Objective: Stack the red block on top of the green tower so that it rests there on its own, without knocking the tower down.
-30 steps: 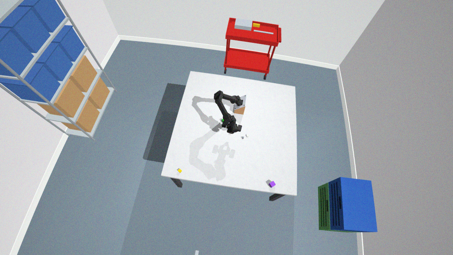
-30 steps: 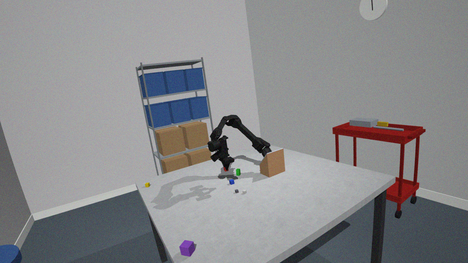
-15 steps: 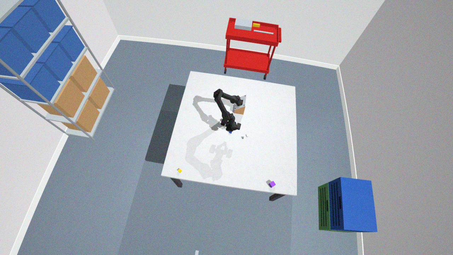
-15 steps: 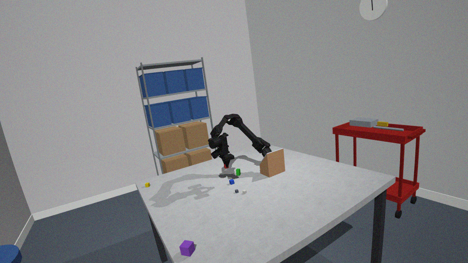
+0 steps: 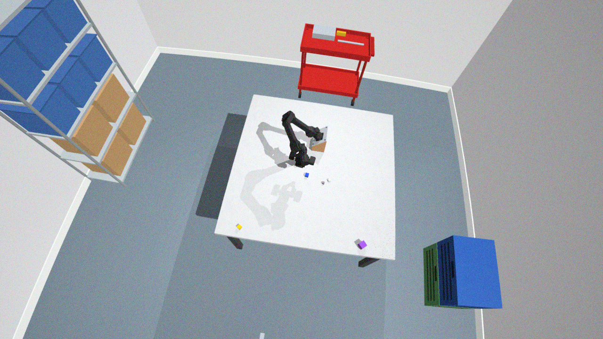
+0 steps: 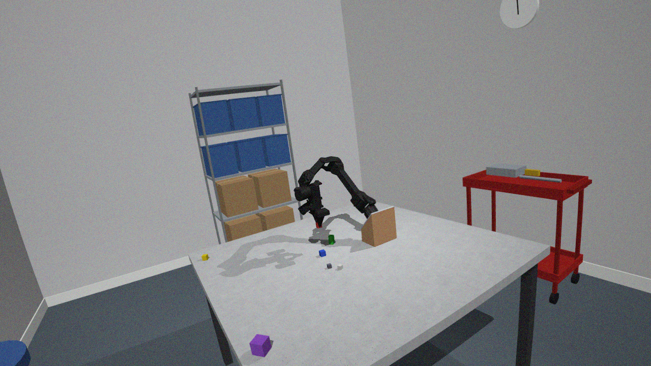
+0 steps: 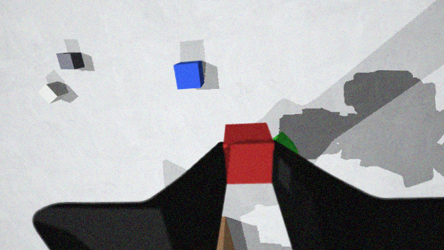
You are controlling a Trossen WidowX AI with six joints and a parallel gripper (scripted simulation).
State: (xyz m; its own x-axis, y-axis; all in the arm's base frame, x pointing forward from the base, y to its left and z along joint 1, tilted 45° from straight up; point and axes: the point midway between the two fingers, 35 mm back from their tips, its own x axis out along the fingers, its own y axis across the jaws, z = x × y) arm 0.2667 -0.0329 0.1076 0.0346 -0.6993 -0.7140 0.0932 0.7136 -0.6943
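The blue cube is 3 cm ahead of my gripper tip, 5 cm to the left of it and 12 cm below it. Round my gripper tip: red block: right at my gripper tip; white cube: 3 cm ahead, 23 cm to the left, 12 cm below; dark grey cube: 7 cm ahead, 19 cm to the left, 12 cm below.
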